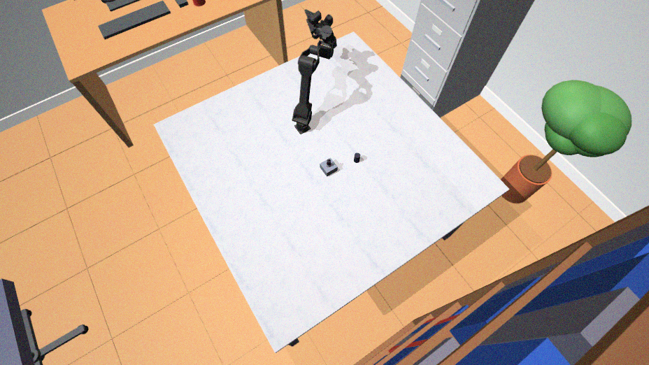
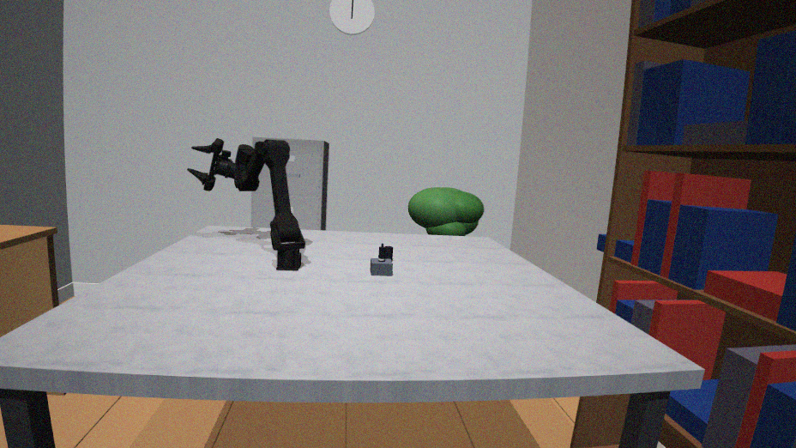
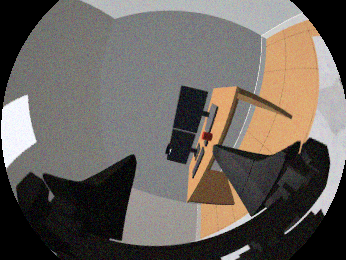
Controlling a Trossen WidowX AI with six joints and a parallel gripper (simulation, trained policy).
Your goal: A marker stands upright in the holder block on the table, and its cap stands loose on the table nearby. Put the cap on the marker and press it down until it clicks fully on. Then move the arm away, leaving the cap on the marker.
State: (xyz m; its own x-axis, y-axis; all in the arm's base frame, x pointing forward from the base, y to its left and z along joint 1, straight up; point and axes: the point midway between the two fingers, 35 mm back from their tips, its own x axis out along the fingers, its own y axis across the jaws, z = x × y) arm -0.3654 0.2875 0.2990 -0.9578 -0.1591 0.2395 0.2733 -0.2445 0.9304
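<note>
Now: gripper tip 720 mm short of the dark cap, 160 mm to the left of it and 280 mm above it. Also, from my gripper tip: grey holder block 680 mm ahead, 300 mm to the right, 290 mm below.
</note>
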